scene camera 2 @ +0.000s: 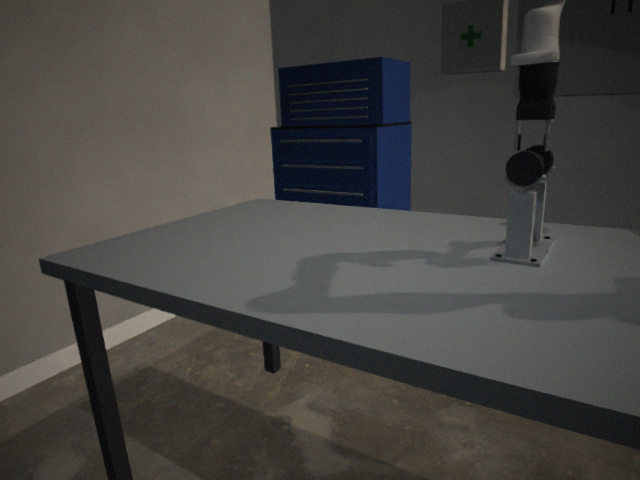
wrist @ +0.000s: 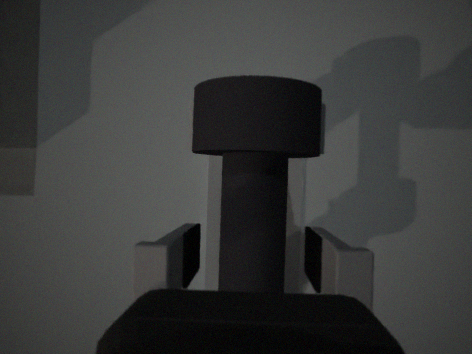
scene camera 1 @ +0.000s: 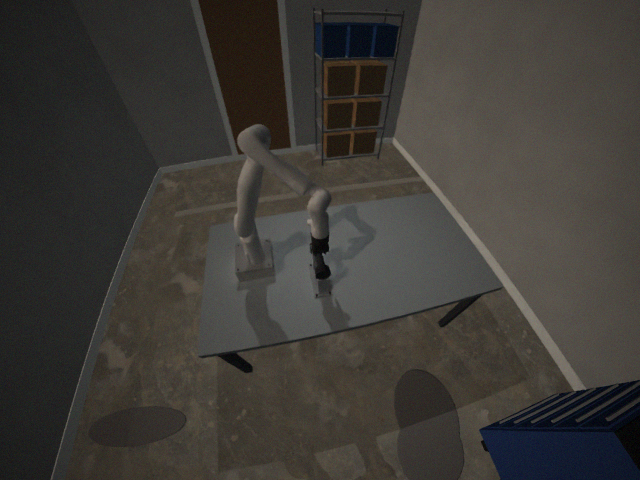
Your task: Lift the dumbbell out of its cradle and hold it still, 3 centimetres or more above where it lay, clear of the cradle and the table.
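Pixels of known places: gripper, fingertip midpoint: point(scene camera 2: 531, 150) point(wrist: 252, 247) point(scene camera 1: 319, 253); arm's base, origin of the base link: point(scene camera 1: 256, 258).
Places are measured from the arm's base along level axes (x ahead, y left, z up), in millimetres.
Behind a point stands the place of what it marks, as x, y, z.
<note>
The dark dumbbell point(scene camera 1: 322, 271) @[275, -299, 138] point(scene camera 2: 524, 167) @[314, -117, 109] point(wrist: 257, 117) @[312, -137, 141] lies level in its grey cradle point(scene camera 1: 323, 290) @[281, -299, -56] point(scene camera 2: 519, 222) @[315, -120, -8], which stands on the table point(scene camera 1: 403, 258) @[823, -274, -95] point(scene camera 2: 361, 227) @[732, -329, -95]. My gripper point(scene camera 1: 318, 254) @[300, -197, 136] point(scene camera 2: 532, 143) @[300, -197, 136] point(wrist: 252, 247) @[300, -197, 136] points down and is open and empty. In the wrist view its fingers stand left and right of the handle's line, with a gap on each side. In scene camera 2 the fingertips are near the height of the top of the dumbbell's heads. The near head hides the handle there, so the exact height over the handle is unclear. The wrist view's lower edge hides the other head.
The arm's base point(scene camera 1: 254, 262) @[-17, -43, 24] stands on the table to the left of the cradle in scene camera 1. A blue drawer cabinet point(scene camera 2: 323, 165) point(scene camera 1: 558, 449) and a shelf rack point(scene camera 1: 322, 111) with boxes stand away from the table.
</note>
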